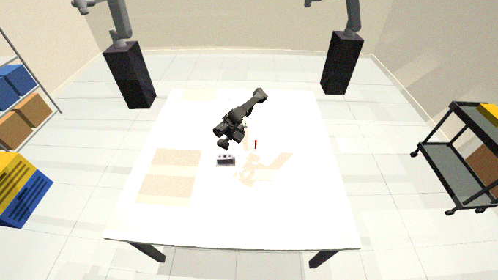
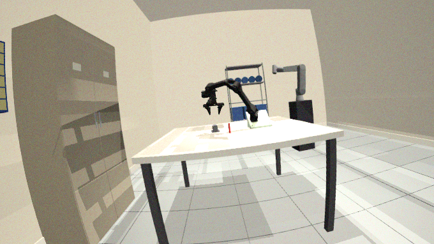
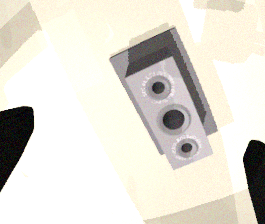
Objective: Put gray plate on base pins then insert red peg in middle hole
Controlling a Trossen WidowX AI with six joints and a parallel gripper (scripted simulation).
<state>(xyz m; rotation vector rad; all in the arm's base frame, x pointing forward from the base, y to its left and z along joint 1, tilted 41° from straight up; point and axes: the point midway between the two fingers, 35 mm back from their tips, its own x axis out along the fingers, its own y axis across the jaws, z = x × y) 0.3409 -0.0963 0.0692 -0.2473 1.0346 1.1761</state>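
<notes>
My gripper tip is now 10 cm past the red peg, 15 cm to the right of it and 11 cm above it. From my gripper tip the other things lie so: gray plate (1 cm ahead, 5 cm to the right, 11 cm below); then dark base (1 cm ahead, 5 cm to the right, 15 cm below).
</notes>
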